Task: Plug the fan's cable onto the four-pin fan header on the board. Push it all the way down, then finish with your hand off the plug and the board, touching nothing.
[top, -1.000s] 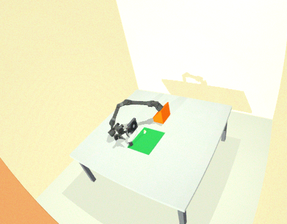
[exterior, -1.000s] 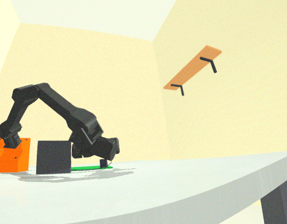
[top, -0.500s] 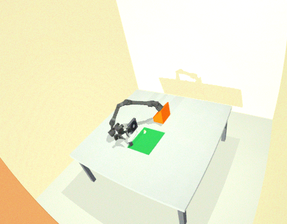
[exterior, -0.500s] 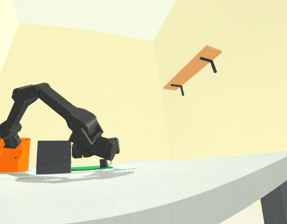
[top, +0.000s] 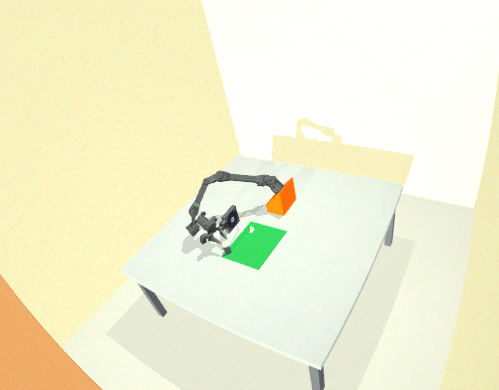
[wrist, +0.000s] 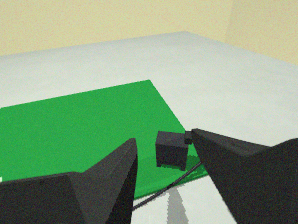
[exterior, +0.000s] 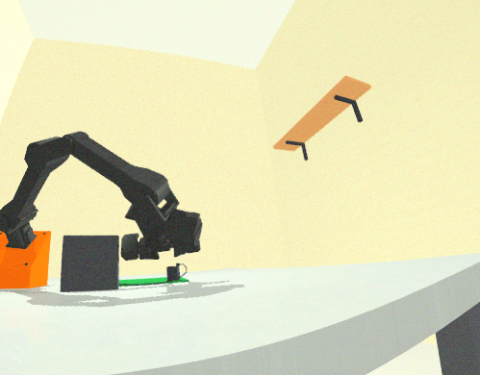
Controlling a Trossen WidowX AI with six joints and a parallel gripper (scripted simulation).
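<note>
Now: gripper tip 1 cm short of the dark fan plug, 2 cm to the right of it and 5 cm above it. Round my gripper tip: green board 11 cm behind, 11 cm to the left, 8 cm below; white four-pin header 19 cm behind, 3 cm to the left, 7 cm below; dark square fan 17 cm behind, 9 cm to the right, 1 cm below.
</note>
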